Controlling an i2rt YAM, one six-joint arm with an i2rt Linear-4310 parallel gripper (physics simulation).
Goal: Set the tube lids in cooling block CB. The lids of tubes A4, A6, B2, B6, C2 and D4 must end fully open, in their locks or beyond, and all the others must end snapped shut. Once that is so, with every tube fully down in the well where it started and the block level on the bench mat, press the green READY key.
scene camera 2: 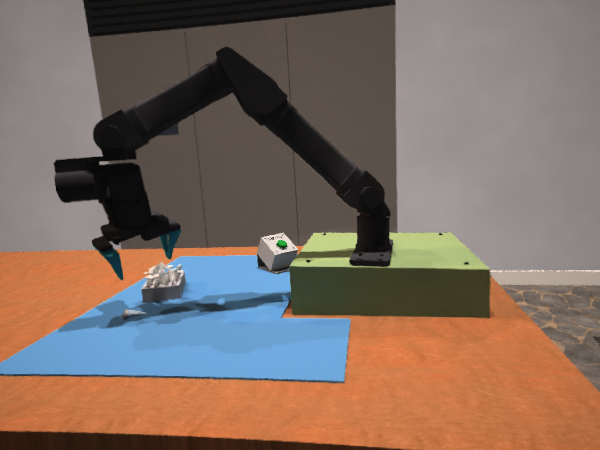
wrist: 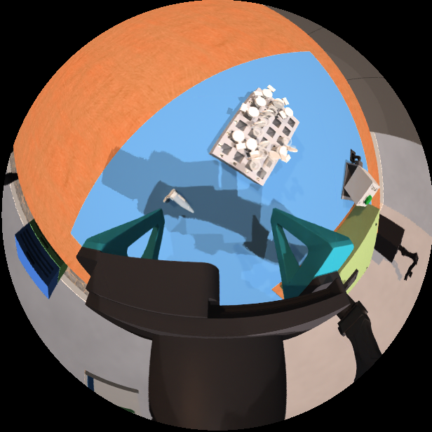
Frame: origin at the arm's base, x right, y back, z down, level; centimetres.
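Seen in the pictures: gripper, fingertip midpoint: (scene camera 2: 145, 268); arm's base at its link origin: (scene camera 2: 373, 253).
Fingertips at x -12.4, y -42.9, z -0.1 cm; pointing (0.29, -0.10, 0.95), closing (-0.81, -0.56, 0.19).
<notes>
Offsets run from my fingertips to a thing's top centre. "spot": to the spot under its first point. Level surfaces: height alone.
My gripper (scene camera 2: 146, 270) (wrist: 217, 214) is open and empty, above the mat. The cooling block {dx +10.0, dy -2.8, dz +5.5 cm} (scene camera 2: 164, 294) (wrist: 227, 150) sits on the bench mat, beyond the fingertips in the wrist view. It is grey-white, with several white-lidded tubes and several bare wells. Lids stand at mixed angles, some raised; which are snapped shut or locked open is too small to tell. One loose tube {dx -3.7, dy -0.9, dz +7.2 cm} (scene camera 2: 132, 313) (wrist: 180, 201) lies on its side on the mat, outside the block, in my arm's shadow. The green READY key (scene camera 2: 282, 244) (wrist: 368, 200) sits on a tilted white box {spot: dx +25.7, dy +19.1, dz +4.7 cm} (scene camera 2: 279, 257) (wrist: 359, 185).
The blue bench mat {dz +8.5 cm} (scene camera 2: 240, 350) (wrist: 165, 125) lies on the orange table {dz +8.8 cm} (scene camera 2: 425, 390) (wrist: 90, 90). The green base box (scene camera 2: 390, 292) (wrist: 362, 245) under my arm stands beside the mat, close to the key's box. My arm's shadow falls across the mat.
</notes>
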